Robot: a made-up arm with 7 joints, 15 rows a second.
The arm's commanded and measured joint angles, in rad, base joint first. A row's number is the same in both.
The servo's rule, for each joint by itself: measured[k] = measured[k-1] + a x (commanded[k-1-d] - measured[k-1]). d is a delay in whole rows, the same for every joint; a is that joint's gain. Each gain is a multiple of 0.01, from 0.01 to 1. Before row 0 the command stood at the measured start. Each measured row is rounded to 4 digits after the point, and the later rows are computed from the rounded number. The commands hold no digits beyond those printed.
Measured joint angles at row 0:
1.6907, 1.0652, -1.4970, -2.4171, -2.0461, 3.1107, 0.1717
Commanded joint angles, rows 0 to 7:
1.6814, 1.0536, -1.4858, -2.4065, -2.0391, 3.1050, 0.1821
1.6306, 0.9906, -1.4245, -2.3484, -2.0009, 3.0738, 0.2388
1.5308, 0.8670, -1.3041, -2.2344, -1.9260, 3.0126, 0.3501
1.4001, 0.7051, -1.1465, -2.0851, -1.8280, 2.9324, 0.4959
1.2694, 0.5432, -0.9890, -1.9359, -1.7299, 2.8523, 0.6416
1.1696, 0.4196, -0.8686, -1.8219, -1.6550, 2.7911, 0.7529
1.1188, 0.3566, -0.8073, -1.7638, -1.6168, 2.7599, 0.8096
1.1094, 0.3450, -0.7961, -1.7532, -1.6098, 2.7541, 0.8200
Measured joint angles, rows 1 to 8:
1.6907, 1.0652, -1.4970, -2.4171, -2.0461, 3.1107, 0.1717
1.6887, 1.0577, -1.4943, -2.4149, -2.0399, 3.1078, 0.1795
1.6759, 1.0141, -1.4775, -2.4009, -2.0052, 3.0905, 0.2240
1.6440, 0.9185, -1.4359, -2.3659, -1.9347, 3.0508, 0.3186
1.5903, 0.7798, -1.3664, -2.3069, -1.8397, 2.9904, 0.4516
1.5197, 0.6260, -1.2758, -2.2290, -1.7420, 2.9200, 0.5941
1.4427, 0.4918, -1.1781, -2.1435, -1.6646, 2.8543, 0.7132
1.3714, 0.4039, -1.0891, -2.0638, -1.6221, 2.8062, 0.7855
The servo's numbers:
d 1
a 0.22 0.65 0.24 0.21 0.89 0.51 0.75

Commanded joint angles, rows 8 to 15:
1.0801, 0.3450, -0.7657, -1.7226, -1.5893, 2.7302, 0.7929
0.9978, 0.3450, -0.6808, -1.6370, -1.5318, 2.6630, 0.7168
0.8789, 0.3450, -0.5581, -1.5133, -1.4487, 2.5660, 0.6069
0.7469, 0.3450, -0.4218, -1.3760, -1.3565, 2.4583, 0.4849
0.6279, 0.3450, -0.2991, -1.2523, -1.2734, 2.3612, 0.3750
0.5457, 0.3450, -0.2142, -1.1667, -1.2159, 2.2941, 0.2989
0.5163, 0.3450, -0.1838, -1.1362, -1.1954, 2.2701, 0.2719
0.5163, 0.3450, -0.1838, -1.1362, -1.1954, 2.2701, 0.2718
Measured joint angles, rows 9 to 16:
1.3138, 0.3656, -1.0188, -1.9986, -1.6112, 2.7796, 0.8114
1.2624, 0.3522, -0.9581, -1.9406, -1.5917, 2.7544, 0.7975
1.2042, 0.3475, -0.8915, -1.8768, -1.5384, 2.7078, 0.7370
1.1326, 0.3459, -0.8115, -1.8005, -1.4586, 2.6355, 0.6394
1.0477, 0.3453, -0.7180, -1.7114, -1.3677, 2.5451, 0.5235
0.9553, 0.3451, -0.6175, -1.6150, -1.2838, 2.4513, 0.4121
0.8652, 0.3450, -0.5207, -1.5209, -1.2234, 2.3711, 0.3272
0.7884, 0.3450, -0.4398, -1.4401, -1.1985, 2.3196, 0.2857

